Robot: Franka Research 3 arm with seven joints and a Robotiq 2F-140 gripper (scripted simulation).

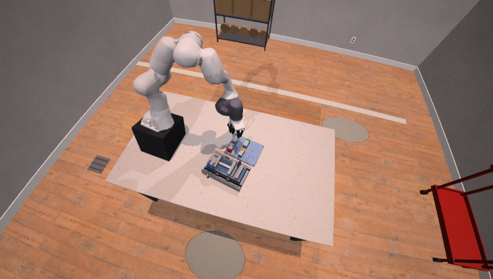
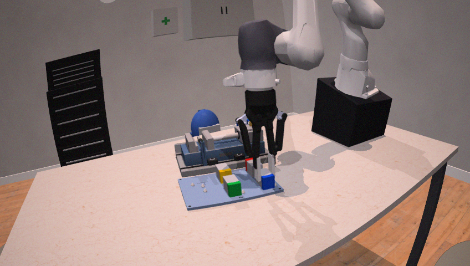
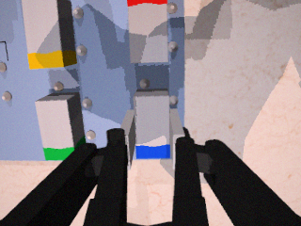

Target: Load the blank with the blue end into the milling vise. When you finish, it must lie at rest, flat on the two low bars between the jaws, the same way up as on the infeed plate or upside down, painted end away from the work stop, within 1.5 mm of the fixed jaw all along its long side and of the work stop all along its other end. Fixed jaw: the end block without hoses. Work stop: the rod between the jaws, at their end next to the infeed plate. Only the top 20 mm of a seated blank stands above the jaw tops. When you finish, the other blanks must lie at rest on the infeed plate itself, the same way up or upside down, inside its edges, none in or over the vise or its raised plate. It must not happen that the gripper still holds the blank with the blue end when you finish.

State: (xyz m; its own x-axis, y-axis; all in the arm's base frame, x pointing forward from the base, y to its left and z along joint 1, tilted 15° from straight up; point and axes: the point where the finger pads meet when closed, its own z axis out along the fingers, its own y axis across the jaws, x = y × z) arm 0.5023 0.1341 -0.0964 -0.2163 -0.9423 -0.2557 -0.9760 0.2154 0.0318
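My gripper is now 90 mm to the left of the red-ended blank, 30 mm above it and 20 mm past it. From my hand the other things lie so: blue-ended blank: 30 mm below; green-ended blank: 90 mm ahead, 30 mm below, 20 mm to the right; yellow-ended blank: 110 mm to the right, 70 mm ahead, 30 mm below.
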